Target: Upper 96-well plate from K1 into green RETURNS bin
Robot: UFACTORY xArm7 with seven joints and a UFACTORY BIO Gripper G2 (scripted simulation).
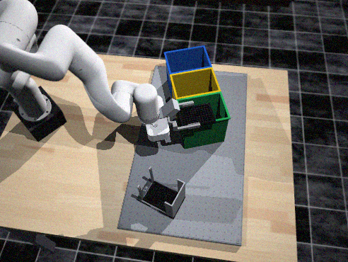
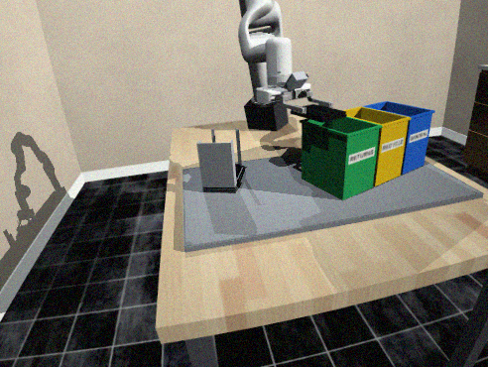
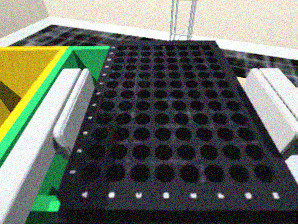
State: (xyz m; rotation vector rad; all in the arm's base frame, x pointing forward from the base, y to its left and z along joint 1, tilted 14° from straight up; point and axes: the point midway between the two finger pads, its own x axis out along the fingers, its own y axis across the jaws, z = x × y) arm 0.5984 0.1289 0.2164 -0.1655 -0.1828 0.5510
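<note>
My gripper is now 30 mm short of the green returns bin, 70 mm to the right of it and 130 mm above it. Also, from my hand: yellow bin 40 mm behind, 180 mm to the left, 130 mm below; blue bin 110 mm behind, 290 mm to the left, 130 mm below.
</note>
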